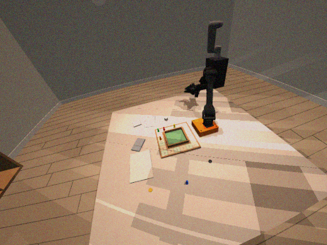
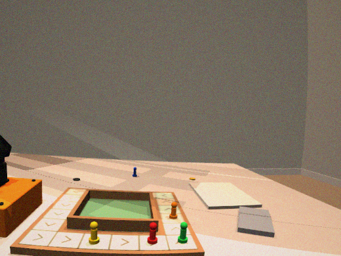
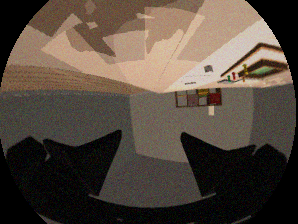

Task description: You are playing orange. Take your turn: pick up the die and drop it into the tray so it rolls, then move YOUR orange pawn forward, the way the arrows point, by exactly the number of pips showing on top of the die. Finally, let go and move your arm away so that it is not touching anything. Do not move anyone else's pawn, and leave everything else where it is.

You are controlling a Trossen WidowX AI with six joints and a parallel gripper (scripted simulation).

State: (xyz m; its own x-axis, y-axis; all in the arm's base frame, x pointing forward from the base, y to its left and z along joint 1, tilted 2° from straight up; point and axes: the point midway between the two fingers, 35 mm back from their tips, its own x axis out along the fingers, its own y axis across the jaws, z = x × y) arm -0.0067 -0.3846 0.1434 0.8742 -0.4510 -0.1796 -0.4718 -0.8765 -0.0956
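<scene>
Now: the die 250 mm ahead of my gripper tip, 150 mm to the left of it and 160 mm below it. Round my gripper tip: yellow pawn 220 mm ahead, 280 mm to the left, 150 mm below; red pawn 310 mm ahead, 280 mm to the left, 150 mm below; green pawn 360 mm ahead, 280 mm to the left, 150 mm below.
</scene>
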